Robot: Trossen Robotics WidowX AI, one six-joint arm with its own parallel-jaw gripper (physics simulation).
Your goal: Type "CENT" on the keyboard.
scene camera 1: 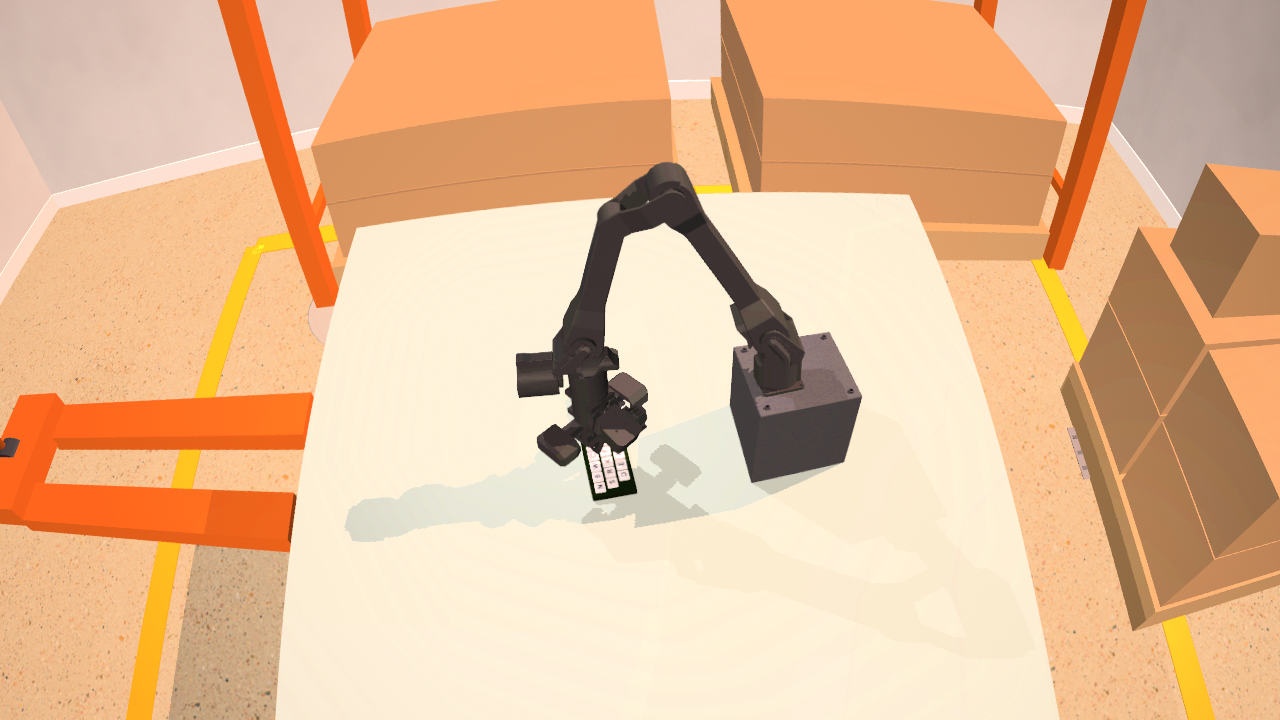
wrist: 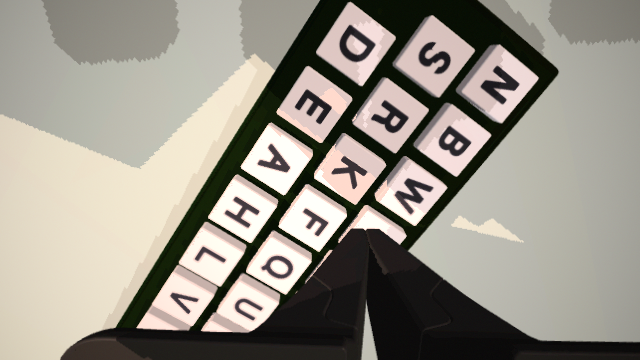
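Where they show: gripper, fingertip midpoint: (scene camera 1: pixel 597 451) (wrist: pixel 364 242); arm's base at its link origin: (scene camera 1: pixel 778 379).
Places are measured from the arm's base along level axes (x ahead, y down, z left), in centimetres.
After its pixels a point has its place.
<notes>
The keyboard (scene camera 1: pixel 623 491) @(x 25.3, y 15.6, z 4.3 cm) (wrist: pixel 400 20) @(x 25.4, y 15.6, z 2.7 cm) is a narrow dark green board with white letter keys, lying on the table. In the wrist view, the N key (wrist: pixel 499 84) @(x 28.8, y 15.0, z 2.9 cm) is at the upper right corner and the E key (wrist: pixel 314 106) @(x 24.7, y 15.0, z -0.6 cm) is in the left row. The C key (wrist: pixel 382 223) @(x 28.6, y 15.0, z -2.5 cm), beside the W key (wrist: pixel 412 192) @(x 28.8, y 15.0, z -1.1 cm), is partly covered and its letter is hidden. The T key is hidden behind the fingers. My gripper (scene camera 1: pixel 599 445) @(x 28.1, y 13.8, z -3.0 cm) (wrist: pixel 364 242) @(x 28.1, y 13.8, z -3.0 cm) is shut and empty, its tips over the C key; contact cannot be told. The arm hides the keyboard's far part in the scene view.
The arm's dark base box (scene camera 1: pixel 796 429) @(x -1.1, y 3.7, z 7.1 cm) stands on the pale table (scene camera 1: pixel 501 626) @(x 48.9, y 16.8, z 25.1 cm) right of the keyboard. Large cardboard boxes (scene camera 1: pixel 501 71) (scene camera 1: pixel 895 71) stand beyond the table's far edge. Orange forks (scene camera 1: pixel 179 420) reach toward its left edge, and stacked boxes (scene camera 1: pixel 1199 438) stand to the right.
</notes>
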